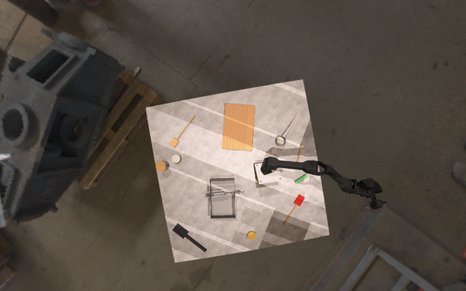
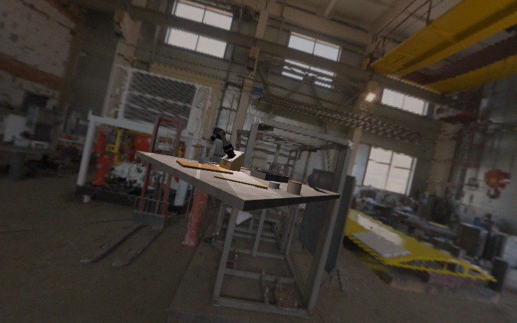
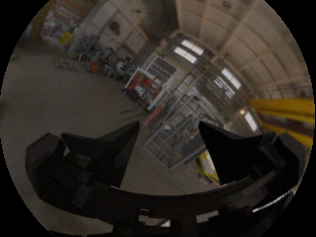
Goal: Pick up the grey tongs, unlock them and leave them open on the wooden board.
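Now: the roasting tin 1020 mm ahead of my gripper tip, 190 mm to the right of it and 310 mm below it. Round my gripper tip: yellow mark (930 mm ahead, 220 mm to the right, 270 mm below); then yellow disc (880 mm ahead, 180 mm to the left, 330 mm below); then green tool (330 mm ahead, 170 mm to the right, 330 mm below).
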